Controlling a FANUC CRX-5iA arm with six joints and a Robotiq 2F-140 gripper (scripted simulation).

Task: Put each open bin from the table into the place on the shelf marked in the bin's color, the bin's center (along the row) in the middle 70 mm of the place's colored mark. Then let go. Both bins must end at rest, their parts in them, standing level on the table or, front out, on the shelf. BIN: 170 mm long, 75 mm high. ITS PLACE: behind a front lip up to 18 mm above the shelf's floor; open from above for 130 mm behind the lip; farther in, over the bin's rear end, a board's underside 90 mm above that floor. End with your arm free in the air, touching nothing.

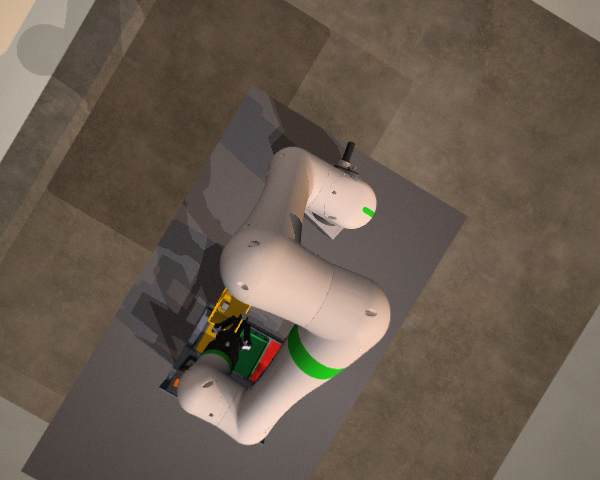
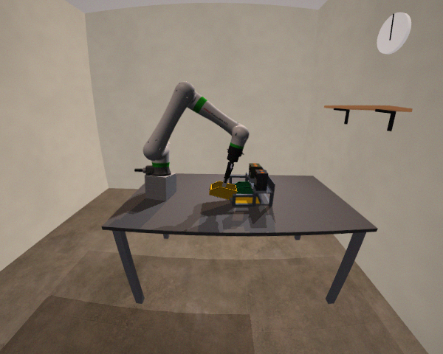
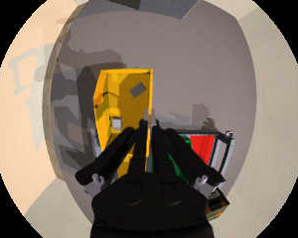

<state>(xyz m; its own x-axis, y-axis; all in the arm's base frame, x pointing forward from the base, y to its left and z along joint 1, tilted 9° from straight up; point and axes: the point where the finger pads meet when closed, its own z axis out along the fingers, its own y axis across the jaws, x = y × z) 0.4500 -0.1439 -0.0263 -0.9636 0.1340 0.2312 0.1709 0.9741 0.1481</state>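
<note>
Now: hand 2 cm past the yellow bin, 5 cm to the left of it and 4 cm above it. From my hand the other things lie so: green bin 15 cm ahead, 4 cm to the left, 8 cm below; then yellow-marked place 14 cm ahead, 7 cm to the right, 12 cm below; then red mark 17 cm ahead, 15 cm to the left, 12 cm below.
</note>
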